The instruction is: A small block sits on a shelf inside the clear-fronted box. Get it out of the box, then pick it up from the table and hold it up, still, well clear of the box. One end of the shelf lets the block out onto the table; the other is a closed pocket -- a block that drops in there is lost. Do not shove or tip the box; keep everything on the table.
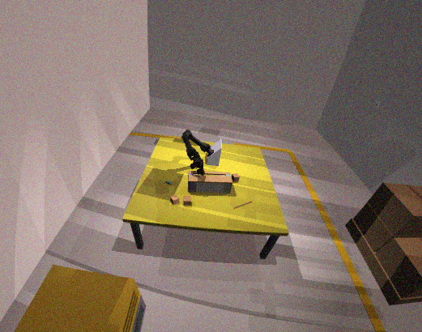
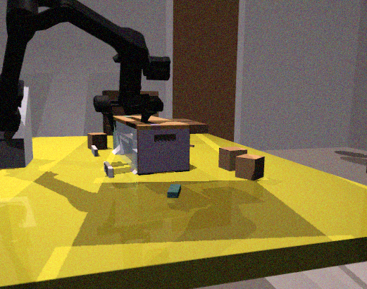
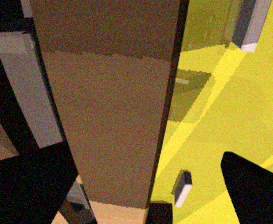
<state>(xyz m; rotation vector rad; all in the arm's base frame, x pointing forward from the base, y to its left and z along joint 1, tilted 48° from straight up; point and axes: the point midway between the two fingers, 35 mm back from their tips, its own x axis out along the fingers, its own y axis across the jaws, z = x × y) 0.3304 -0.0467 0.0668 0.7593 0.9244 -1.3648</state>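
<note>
My gripper tip is 4 cm short of the small block, 4 cm to the right of it and 2 cm above it. The rest, counted from my gripper tip: teal piece: 7 cm ahead, 30 cm to the right, 10 cm below.
</note>
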